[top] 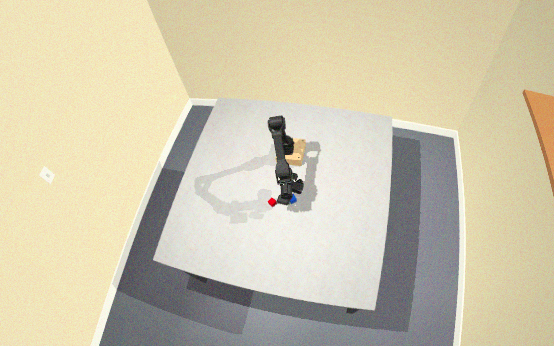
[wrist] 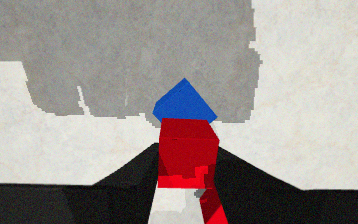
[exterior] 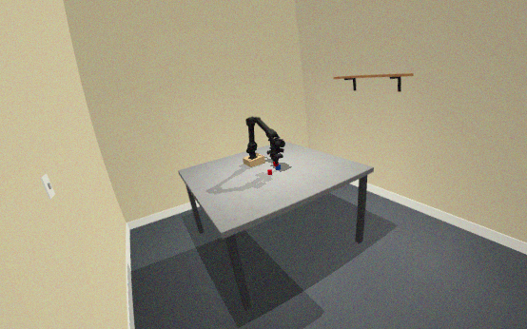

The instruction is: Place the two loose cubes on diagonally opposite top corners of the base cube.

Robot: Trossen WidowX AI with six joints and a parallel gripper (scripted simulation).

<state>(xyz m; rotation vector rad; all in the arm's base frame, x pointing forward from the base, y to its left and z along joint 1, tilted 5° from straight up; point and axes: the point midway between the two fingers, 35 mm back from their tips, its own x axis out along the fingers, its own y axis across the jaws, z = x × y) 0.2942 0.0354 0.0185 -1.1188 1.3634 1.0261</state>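
The red cube lies right at my gripper tip. The rest, counted from my gripper tip: blue cube (4 cm below, 2 cm to the left).
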